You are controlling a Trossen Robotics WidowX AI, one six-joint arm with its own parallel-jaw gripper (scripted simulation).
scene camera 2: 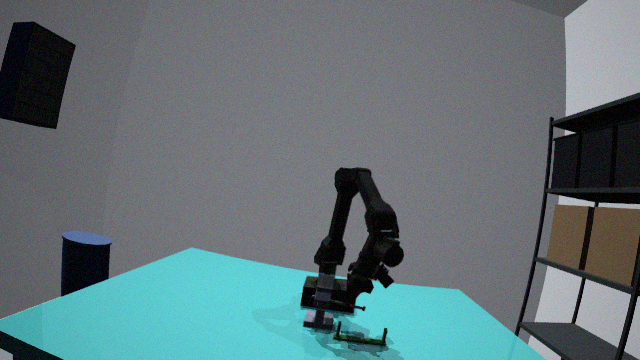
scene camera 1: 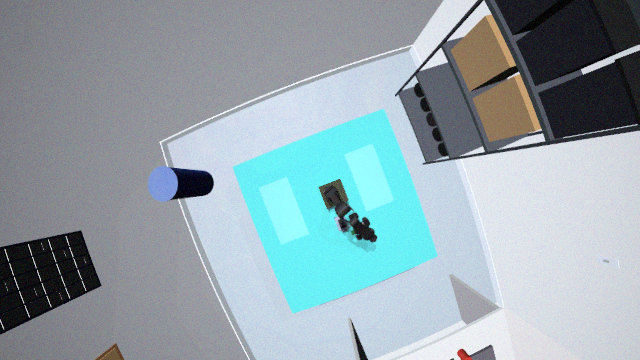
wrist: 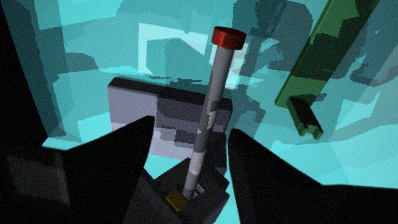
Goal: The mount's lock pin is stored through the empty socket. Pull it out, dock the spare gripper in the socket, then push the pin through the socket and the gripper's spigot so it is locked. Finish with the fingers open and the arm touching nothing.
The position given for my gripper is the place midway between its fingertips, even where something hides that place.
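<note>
My gripper [scene camera 2: 346,303], a socket [scene camera 2: 319,319] in sight. A lock pin [wrist: 227,40], my gripper [wrist: 192,130] too.
</note>
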